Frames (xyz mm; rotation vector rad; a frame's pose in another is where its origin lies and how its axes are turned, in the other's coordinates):
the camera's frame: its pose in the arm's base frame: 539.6 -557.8 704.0 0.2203 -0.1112 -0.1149
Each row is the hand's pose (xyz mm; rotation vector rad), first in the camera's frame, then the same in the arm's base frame.
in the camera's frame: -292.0 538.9 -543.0 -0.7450 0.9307 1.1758
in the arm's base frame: 372.4 116.0 269.7 -0.5659 0.7283 1.1036
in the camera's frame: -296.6 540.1 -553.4 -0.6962 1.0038 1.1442
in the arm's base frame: 369.2 119.9 259.5 -0.5135 0.7995 1.0842
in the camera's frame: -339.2 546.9 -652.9 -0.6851 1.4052 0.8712
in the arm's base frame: 340.0 152.9 160.3 -0.4732 1.2158 0.8684
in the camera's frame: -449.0 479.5 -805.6 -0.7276 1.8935 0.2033
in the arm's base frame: 243.5 133.6 -13.5 -0.4705 1.7676 0.2877
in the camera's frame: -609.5 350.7 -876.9 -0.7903 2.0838 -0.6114
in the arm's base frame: 80.7 44.0 -127.1 -0.5034 2.0611 -0.4657
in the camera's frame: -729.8 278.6 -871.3 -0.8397 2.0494 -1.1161
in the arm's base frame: -46.0 -12.0 -149.5 -0.5456 2.1016 -0.9523
